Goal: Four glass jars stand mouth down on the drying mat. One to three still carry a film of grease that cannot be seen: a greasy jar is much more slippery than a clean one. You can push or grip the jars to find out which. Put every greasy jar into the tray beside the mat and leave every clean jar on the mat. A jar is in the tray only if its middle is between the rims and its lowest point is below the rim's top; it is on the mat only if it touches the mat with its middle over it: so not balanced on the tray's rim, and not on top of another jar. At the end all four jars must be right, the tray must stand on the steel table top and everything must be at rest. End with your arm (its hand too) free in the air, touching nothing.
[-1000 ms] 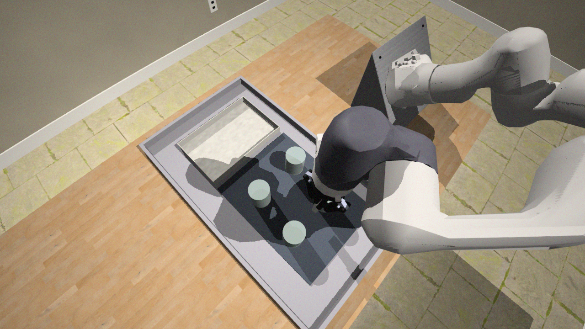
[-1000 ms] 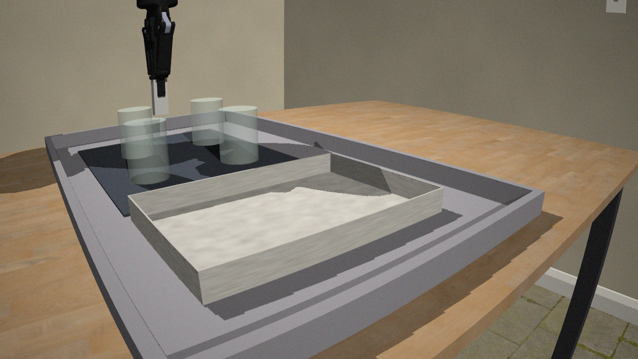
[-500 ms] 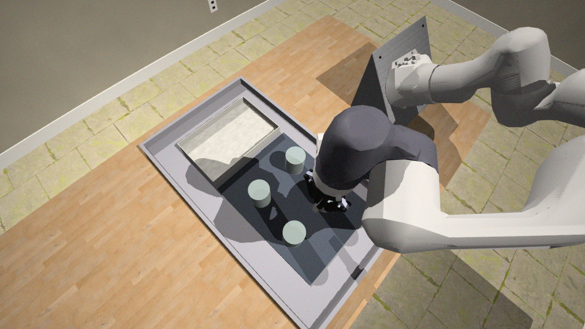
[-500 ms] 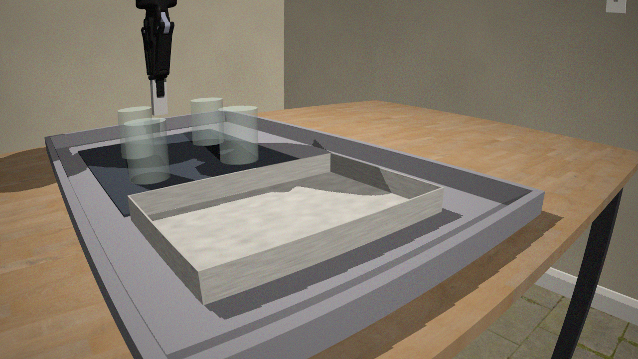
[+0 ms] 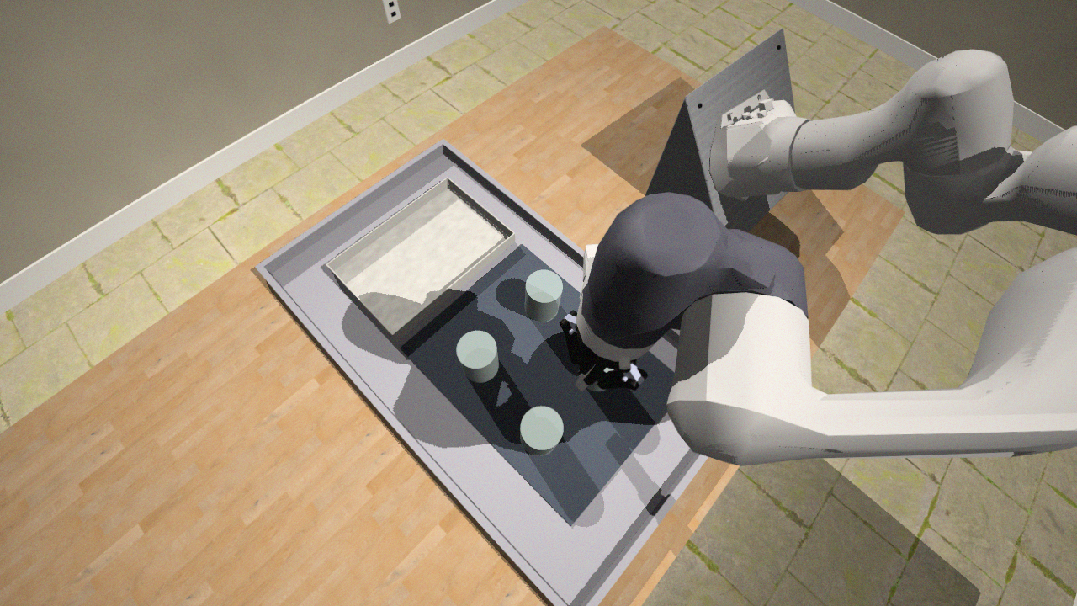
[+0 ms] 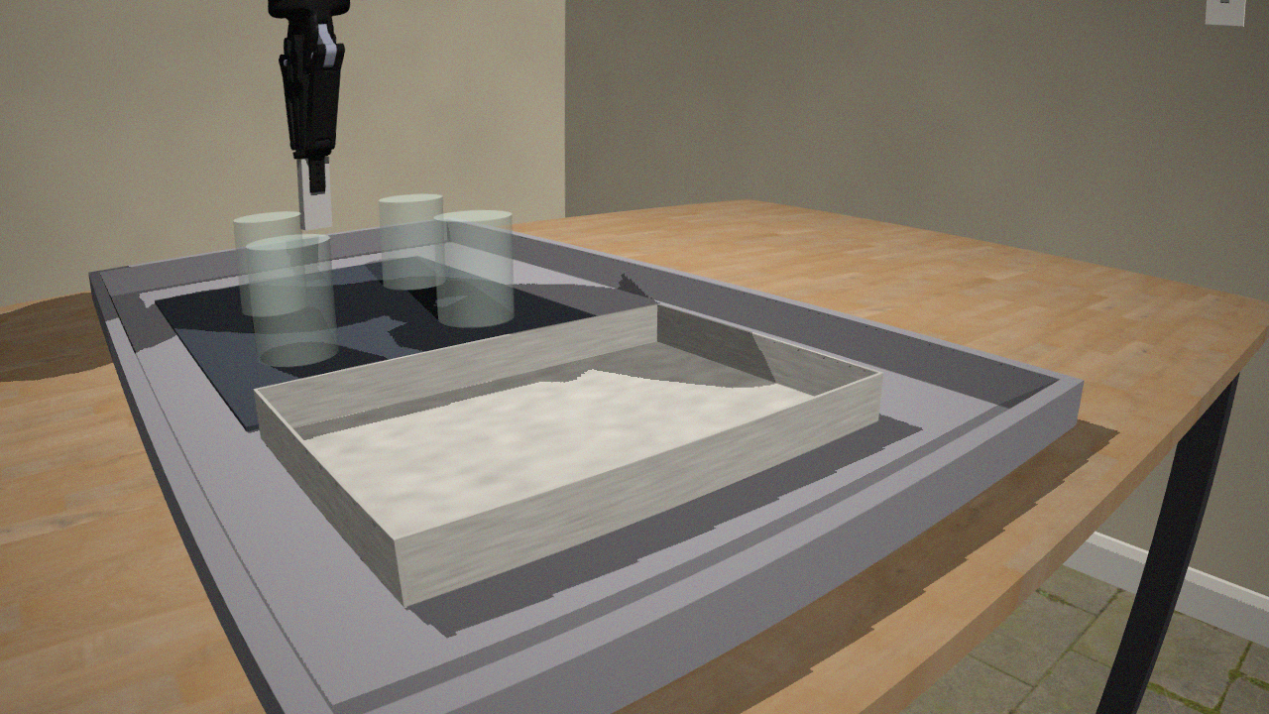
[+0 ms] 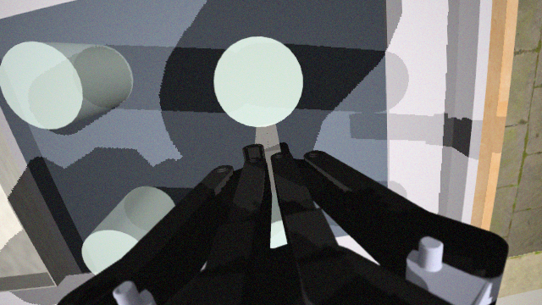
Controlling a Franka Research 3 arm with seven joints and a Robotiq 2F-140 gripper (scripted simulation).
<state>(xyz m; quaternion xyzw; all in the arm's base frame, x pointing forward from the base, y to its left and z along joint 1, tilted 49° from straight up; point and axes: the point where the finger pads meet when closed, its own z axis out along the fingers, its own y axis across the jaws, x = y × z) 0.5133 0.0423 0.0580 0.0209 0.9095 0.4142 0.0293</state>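
Now: hand 180 mm to the left of the steel table top, 100 mm above it and 20 mm short of it. Also, from my hand: dark drying mat 100 mm below, 80 mm to the right, 10 mm ahead; then tray 400 mm to the right, 100 mm below.
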